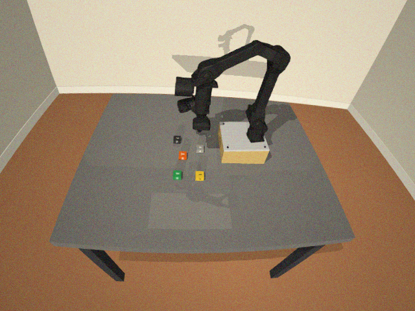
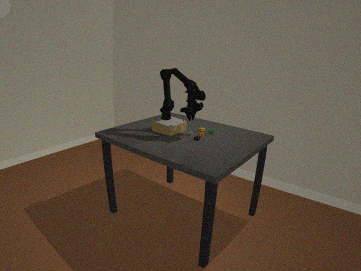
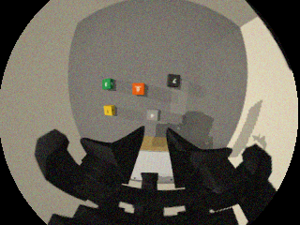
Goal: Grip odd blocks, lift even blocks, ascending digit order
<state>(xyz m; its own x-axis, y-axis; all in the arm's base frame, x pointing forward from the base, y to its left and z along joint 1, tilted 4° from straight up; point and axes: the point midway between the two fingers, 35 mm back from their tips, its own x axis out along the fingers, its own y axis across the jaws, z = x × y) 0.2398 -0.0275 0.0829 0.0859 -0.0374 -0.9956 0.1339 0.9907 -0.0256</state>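
My gripper tip is now 11 cm above the grey block, 1 cm to the right of it and 1 cm past it. Round my gripper tip: black block (11 cm below, 8 cm ahead, 6 cm to the right); orange block (11 cm below, 7 cm ahead, 4 cm to the left); yellow block (16 cm to the left, 11 cm below, 1 cm ahead).
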